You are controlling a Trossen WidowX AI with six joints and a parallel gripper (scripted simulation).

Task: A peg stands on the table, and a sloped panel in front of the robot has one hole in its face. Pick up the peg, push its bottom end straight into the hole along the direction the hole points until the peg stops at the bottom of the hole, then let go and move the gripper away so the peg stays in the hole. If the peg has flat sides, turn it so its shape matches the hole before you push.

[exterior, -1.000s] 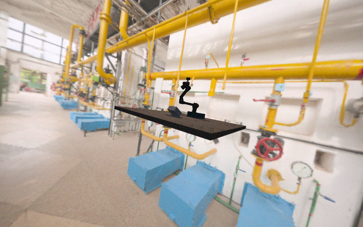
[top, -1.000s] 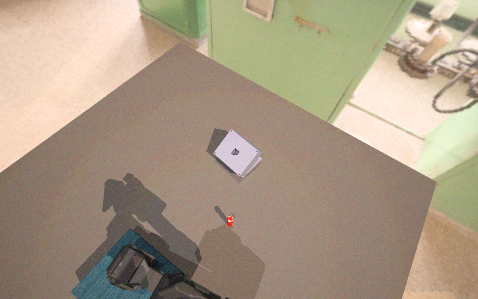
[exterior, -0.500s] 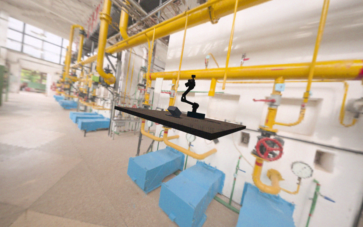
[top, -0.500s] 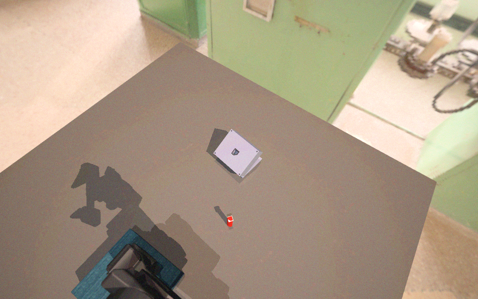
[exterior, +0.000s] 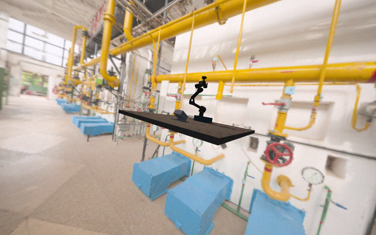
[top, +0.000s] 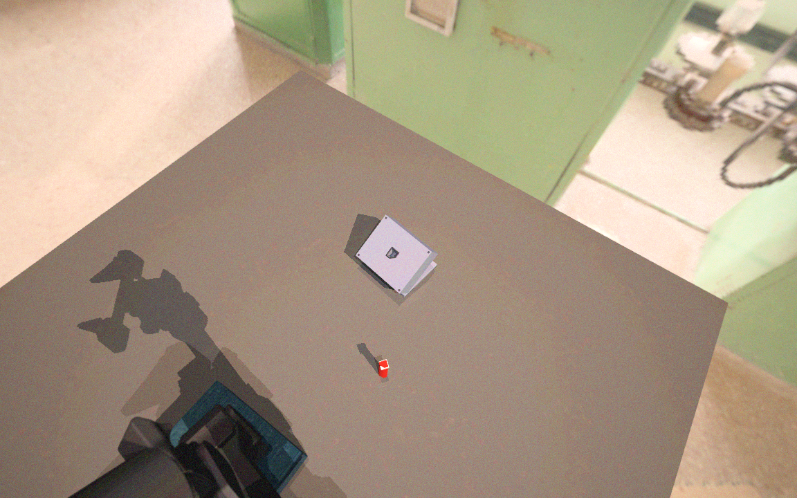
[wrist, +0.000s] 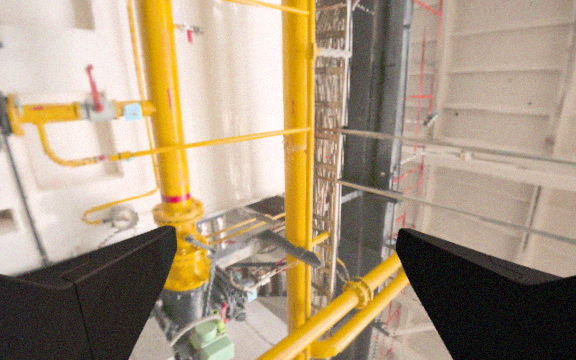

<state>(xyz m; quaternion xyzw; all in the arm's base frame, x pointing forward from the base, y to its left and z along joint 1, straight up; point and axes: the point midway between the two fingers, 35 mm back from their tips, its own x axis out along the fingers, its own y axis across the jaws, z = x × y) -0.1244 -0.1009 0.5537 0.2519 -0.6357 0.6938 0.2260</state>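
The red square peg is 59 cm below my gripper tip and 41 cm ahead of it. Round my gripper tip: sloped panel 61 cm ahead, 59 cm below, 13 cm to the left.
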